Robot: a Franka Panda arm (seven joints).
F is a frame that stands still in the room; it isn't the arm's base.
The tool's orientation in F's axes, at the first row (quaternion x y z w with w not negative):
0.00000, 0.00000, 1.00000, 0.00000
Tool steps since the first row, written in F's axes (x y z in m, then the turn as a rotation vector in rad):
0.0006, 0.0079, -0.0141, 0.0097, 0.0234, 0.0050
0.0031, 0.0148, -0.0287, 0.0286, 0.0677, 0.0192
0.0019, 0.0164, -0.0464, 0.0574, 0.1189, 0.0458
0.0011, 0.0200, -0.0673, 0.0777, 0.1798, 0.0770
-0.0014, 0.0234, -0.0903, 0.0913, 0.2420, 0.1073
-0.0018, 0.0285, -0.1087, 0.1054, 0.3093, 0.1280
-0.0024, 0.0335, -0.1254, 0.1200, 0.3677, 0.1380
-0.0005, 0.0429, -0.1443, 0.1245, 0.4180, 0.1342
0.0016, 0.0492, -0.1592, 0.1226, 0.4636, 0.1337
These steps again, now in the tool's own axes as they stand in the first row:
-0.0006, -0.0079, -0.0141, -0.0097, -0.0234, 0.0050
-0.0031, -0.0148, -0.0287, -0.0286, -0.0677, 0.0192
-0.0019, -0.0164, -0.0464, -0.0574, -0.1189, 0.0458
-0.0011, -0.0200, -0.0673, -0.0777, -0.1798, 0.0770
0.0014, -0.0234, -0.0903, -0.0913, -0.2420, 0.1073
0.0018, -0.0285, -0.1087, -0.1054, -0.3093, 0.1280
0.0024, -0.0335, -0.1254, -0.1200, -0.3677, 0.1380
0.0005, -0.0429, -0.1443, -0.1245, -0.4180, 0.1342
-0.0016, -0.0492, -0.1592, -0.1226, -0.4636, 0.1337

